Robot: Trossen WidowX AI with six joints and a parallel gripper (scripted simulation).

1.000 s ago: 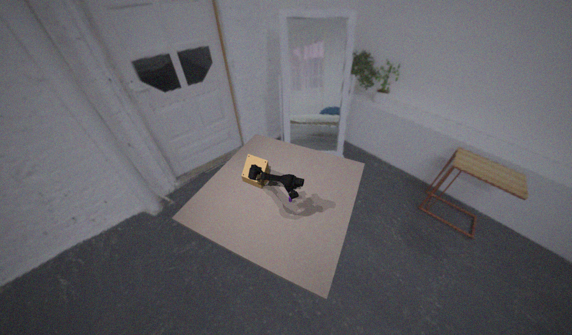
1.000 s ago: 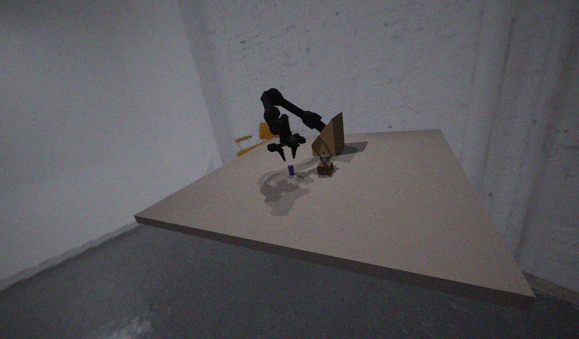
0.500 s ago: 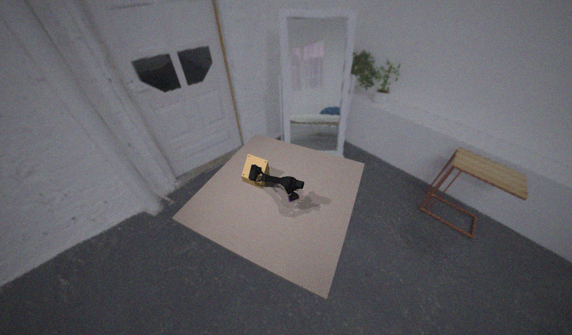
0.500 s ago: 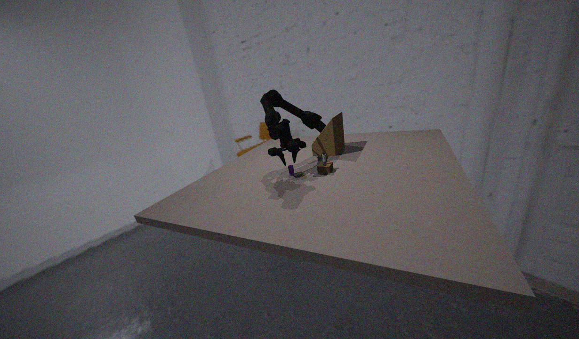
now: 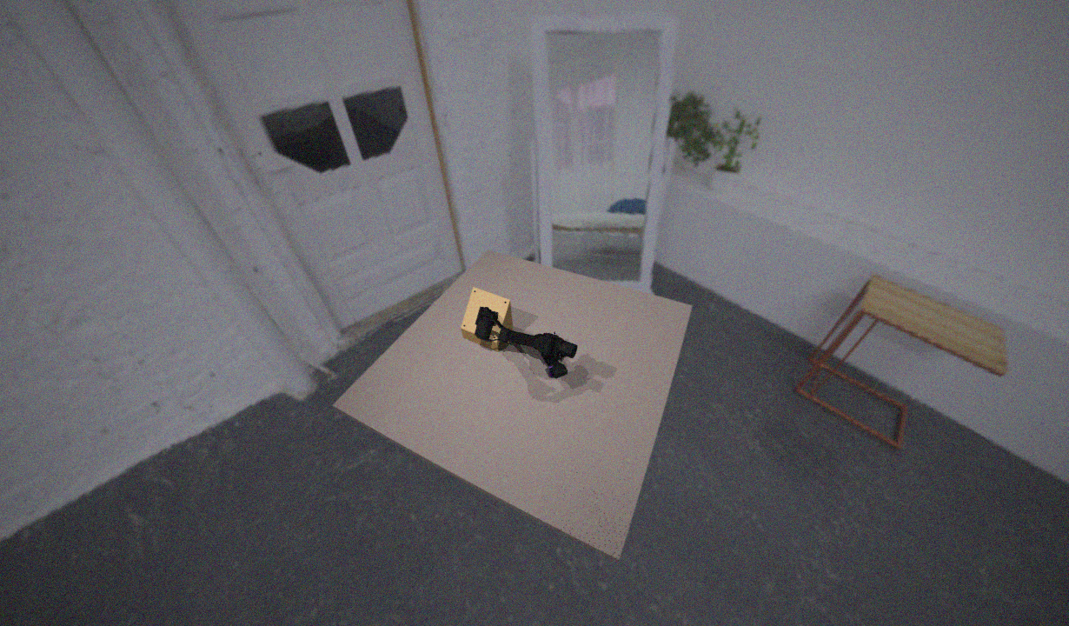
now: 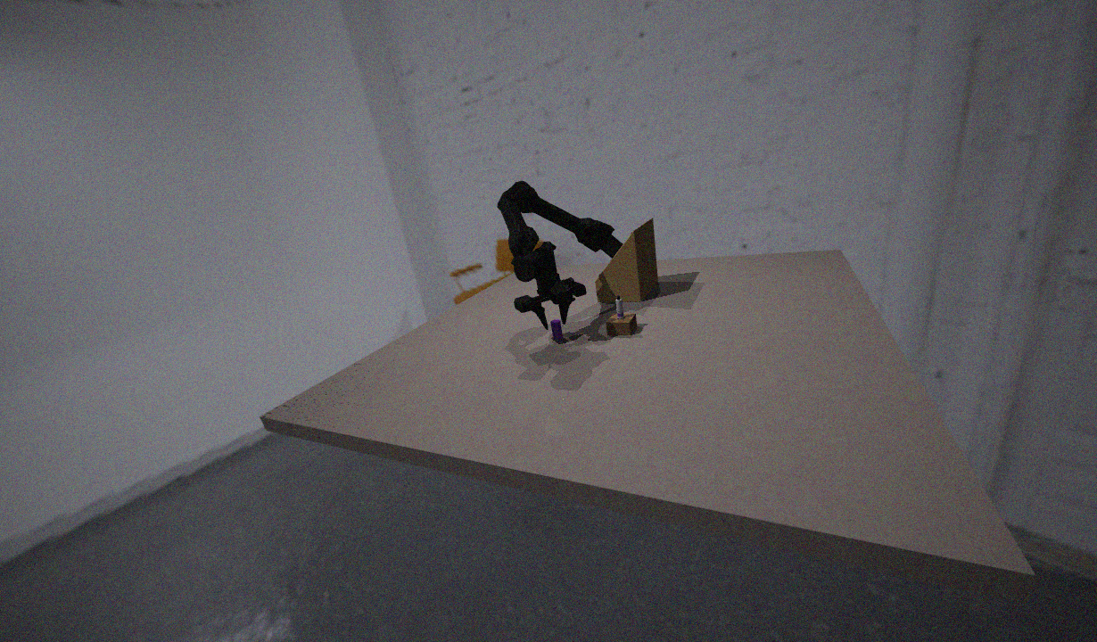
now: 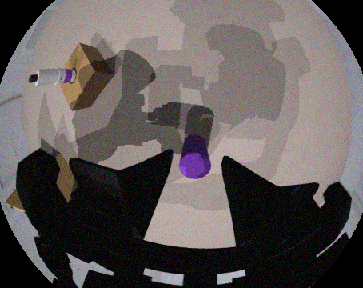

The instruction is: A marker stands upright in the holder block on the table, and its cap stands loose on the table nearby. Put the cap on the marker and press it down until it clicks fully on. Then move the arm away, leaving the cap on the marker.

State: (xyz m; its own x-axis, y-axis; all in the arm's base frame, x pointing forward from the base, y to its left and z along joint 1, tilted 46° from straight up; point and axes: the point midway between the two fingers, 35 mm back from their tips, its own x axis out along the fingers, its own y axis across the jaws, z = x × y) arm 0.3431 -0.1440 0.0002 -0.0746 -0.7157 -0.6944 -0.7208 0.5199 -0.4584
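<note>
Right now the purple cap is 10 mm below my gripper tip. From my gripper tip the other things lie so: holder block (60 mm behind, 170 mm to the left, 20 mm below).
</note>
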